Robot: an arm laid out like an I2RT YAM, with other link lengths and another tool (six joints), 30 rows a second.
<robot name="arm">
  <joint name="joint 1" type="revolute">
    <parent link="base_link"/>
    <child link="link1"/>
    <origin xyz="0 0 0.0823"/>
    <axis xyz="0 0 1"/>
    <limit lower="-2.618" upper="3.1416"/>
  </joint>
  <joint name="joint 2" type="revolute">
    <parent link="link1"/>
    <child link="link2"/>
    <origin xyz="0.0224 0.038 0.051"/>
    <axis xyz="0 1 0"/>
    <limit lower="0" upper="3.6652"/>
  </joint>
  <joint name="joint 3" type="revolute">
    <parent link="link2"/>
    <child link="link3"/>
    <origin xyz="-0.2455 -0.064 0"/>
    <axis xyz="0 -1 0"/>
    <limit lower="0" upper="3.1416"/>
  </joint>
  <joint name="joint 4" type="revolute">
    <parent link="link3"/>
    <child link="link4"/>
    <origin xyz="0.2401 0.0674 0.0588"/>
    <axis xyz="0 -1 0"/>
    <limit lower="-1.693" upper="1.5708"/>
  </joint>
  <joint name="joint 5" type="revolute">
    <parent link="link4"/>
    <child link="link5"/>
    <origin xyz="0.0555 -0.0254 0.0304"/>
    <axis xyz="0 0 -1"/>
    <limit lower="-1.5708" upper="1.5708"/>
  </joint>
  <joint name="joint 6" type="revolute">
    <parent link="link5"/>
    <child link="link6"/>
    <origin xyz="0.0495 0 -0.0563"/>
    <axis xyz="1 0 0"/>
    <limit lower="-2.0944" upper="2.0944"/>
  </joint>
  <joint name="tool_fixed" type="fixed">
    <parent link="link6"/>
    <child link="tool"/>
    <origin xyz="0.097 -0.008 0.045" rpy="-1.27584 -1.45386 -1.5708"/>
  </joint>
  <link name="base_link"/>
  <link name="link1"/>
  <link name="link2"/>
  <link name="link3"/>
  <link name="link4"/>
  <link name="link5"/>
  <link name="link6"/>
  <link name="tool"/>
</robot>
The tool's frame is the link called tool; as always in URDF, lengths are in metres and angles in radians.
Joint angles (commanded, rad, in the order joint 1, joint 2, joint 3, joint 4, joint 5, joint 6), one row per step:
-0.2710 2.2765 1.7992 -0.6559 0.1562 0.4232
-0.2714 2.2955 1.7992 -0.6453 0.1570 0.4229
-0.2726 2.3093 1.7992 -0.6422 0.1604 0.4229
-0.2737 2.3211 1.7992 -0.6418 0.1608 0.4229
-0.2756 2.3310 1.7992 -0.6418 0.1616 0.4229
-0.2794 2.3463 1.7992 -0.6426 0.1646 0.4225
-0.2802 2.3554 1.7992 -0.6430 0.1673 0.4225
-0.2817 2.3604 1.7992 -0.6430 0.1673 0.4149
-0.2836 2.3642 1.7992 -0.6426 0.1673 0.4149
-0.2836 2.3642 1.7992 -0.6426 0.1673 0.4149
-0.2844 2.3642 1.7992 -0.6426 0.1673 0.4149
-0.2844 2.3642 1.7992 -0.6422 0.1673 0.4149
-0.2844 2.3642 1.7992 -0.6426 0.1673 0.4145
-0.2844 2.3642 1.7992 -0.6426 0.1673 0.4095
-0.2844 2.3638 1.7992 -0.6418 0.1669 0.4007
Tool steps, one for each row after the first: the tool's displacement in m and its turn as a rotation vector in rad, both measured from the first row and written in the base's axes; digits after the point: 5 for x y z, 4 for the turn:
0.00078 -0.00054 -0.00836 0.0014 0.0084 -0.0005
0.00017 -0.00151 -0.01474 0.0013 0.0195 -0.0031
-0.00067 -0.00192 -0.02052 0.0041 0.0306 -0.0043
-0.00168 -0.00277 -0.02536 0.0060 0.0403 -0.0065
-0.00370 -0.00465 -0.03282 0.0077 0.0567 -0.0111
-0.00475 -0.00517 -0.03719 0.0079 0.0665 -0.0129
-0.00514 -0.00556 -0.03962 0.0068 0.0733 -0.0075
-0.00571 -0.00641 -0.04145 0.0078 0.0765 -0.0094
-0.00571 -0.00641 -0.04145 0.0078 0.0765 -0.0094
-0.00585 -0.00679 -0.04145 0.0079 0.0765 -0.0102
-0.00579 -0.00681 -0.04142 0.0077 0.0761 -0.0102
-0.00584 -0.00678 -0.04145 0.0077 0.0766 -0.0098
-0.00566 -0.00664 -0.04143 0.0061 0.0779 -0.0053
-0.00516 -0.00638 -0.04117 0.0032 0.0789 0.0029

